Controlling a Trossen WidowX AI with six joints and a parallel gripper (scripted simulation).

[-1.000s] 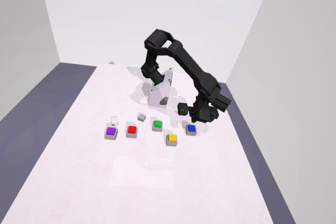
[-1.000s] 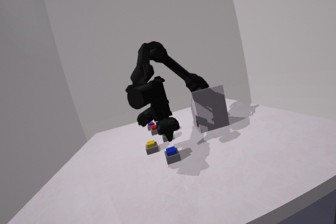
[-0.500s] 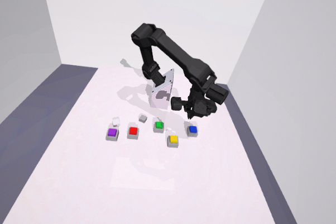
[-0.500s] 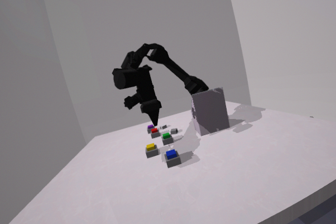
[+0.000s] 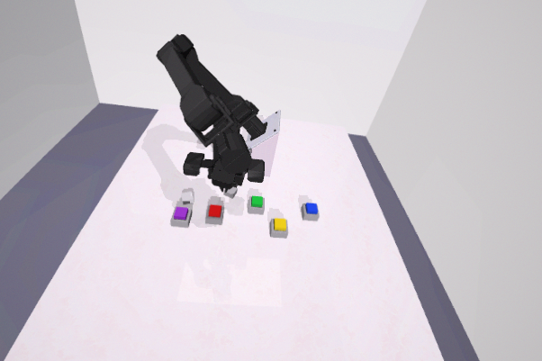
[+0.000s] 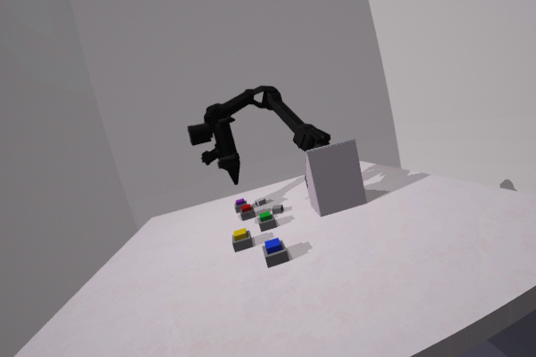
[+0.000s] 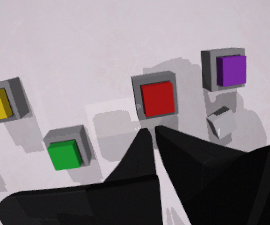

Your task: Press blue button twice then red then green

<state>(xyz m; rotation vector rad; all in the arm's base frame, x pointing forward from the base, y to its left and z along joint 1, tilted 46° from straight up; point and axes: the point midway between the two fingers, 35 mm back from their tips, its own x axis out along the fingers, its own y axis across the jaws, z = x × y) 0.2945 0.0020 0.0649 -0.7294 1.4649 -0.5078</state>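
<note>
Right now my gripper tip is 100 mm above the red button, 20 mm to the left of it and 10 mm past it. Round my gripper tip: grey block 120 mm below, 110 mm behind; purple button 110 mm to the right, 100 mm below, 30 mm ahead; green button 100 mm below, 90 mm to the left, 70 mm behind.
</note>
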